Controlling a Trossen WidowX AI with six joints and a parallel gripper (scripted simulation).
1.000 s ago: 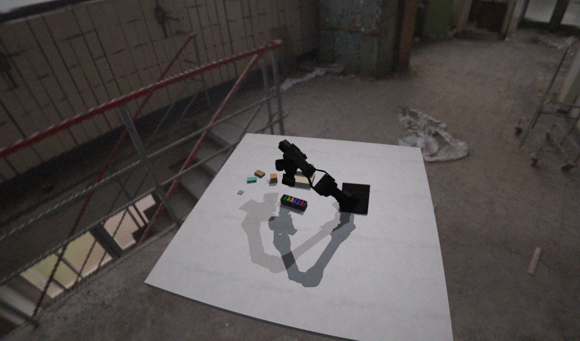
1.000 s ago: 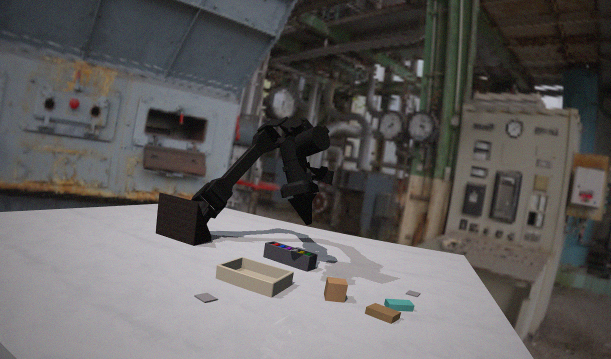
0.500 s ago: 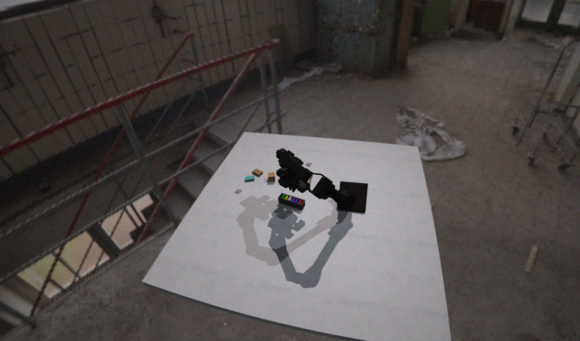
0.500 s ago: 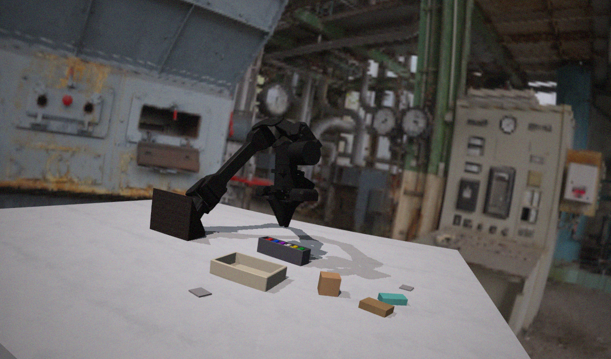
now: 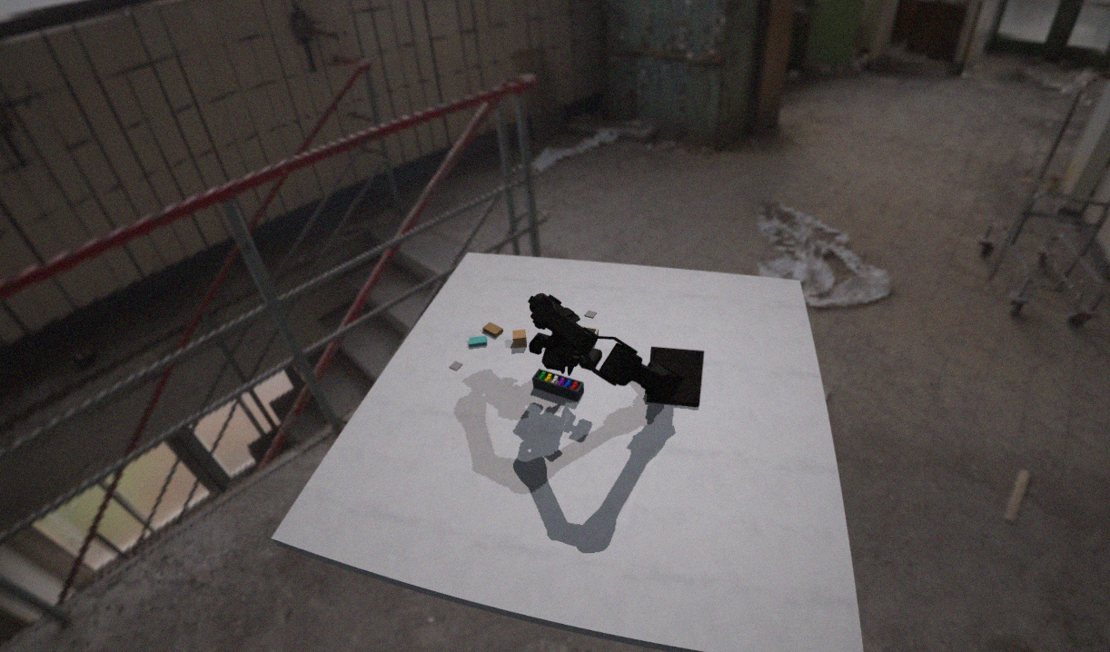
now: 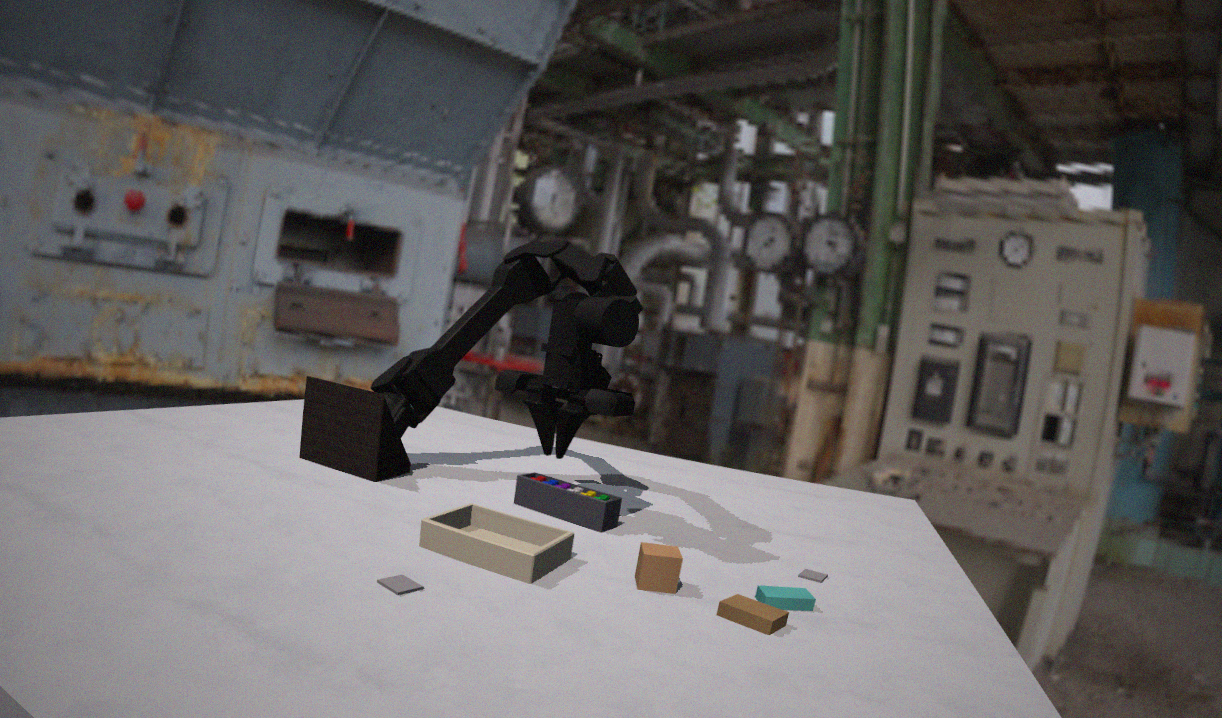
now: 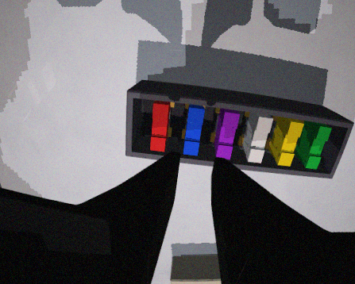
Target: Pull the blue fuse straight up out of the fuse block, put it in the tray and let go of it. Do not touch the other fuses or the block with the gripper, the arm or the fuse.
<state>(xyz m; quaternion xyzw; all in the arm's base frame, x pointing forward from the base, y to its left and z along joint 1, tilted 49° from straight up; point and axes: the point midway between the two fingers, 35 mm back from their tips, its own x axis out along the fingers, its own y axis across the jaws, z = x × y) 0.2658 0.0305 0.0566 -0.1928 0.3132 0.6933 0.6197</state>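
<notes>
My gripper tip is 50 mm above the blue fuse. From my gripper tip the other things lie so: brown cube (210 mm ahead, 160 mm to the right, 50 mm below); then beige tray (200 mm to the right, 70 mm below, 50 mm ahead).
</notes>
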